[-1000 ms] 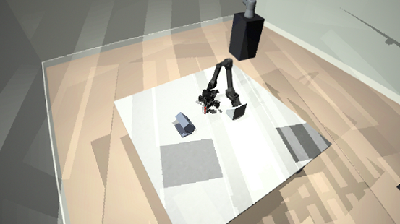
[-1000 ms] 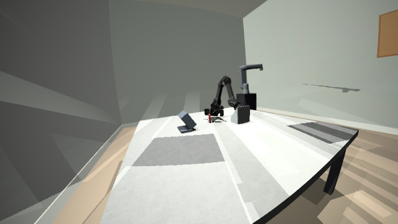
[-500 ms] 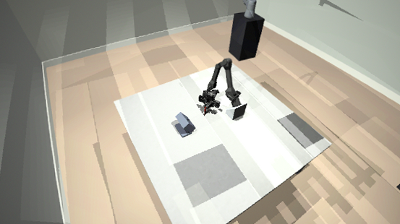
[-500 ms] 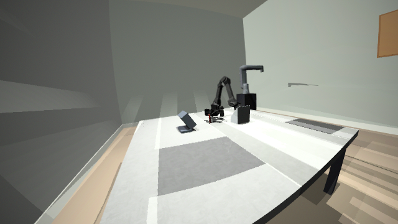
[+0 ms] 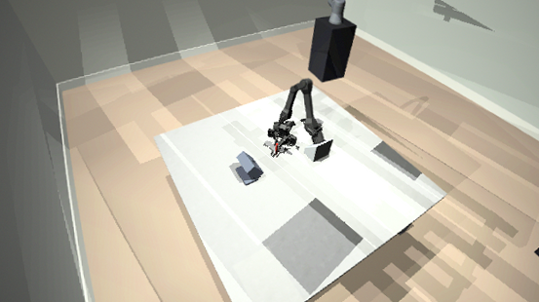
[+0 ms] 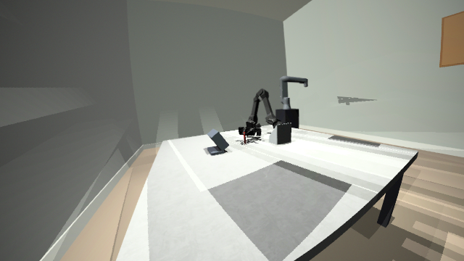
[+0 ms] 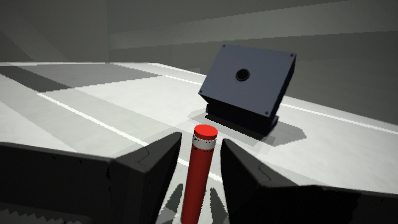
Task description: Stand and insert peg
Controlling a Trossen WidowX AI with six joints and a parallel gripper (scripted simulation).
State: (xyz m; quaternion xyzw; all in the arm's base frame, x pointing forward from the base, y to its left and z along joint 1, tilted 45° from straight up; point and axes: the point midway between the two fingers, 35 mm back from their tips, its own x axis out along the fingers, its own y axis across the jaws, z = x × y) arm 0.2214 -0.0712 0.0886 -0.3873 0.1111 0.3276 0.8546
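Right now the red peg is 10 mm below my gripper tip. From my gripper tip the other things lie so: dark sloped panel 210 mm ahead, 80 mm to the left, 10 mm above.
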